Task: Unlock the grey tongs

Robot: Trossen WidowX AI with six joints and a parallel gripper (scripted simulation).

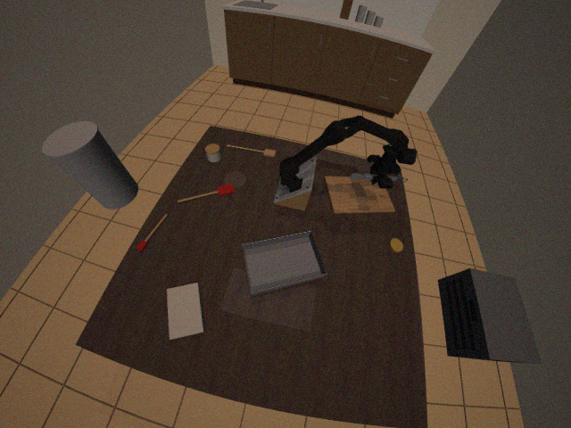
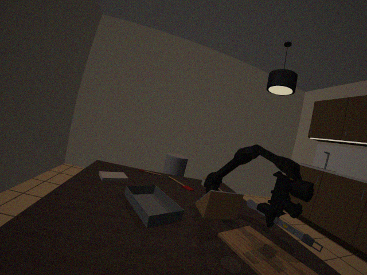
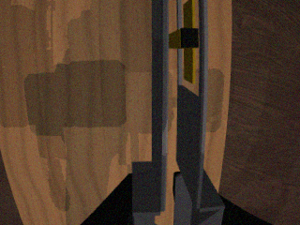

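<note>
My gripper tip is 140 mm above the wooden board and 40 mm past it. Also, from my gripper tip: yellow lock piece: 50 mm to the left, 40 mm above, 10 mm behind; small jar: 850 mm to the right, 110 mm below, 100 mm behind; grey roasting tin: 430 mm ahead, 350 mm to the right, 120 mm below.
</note>
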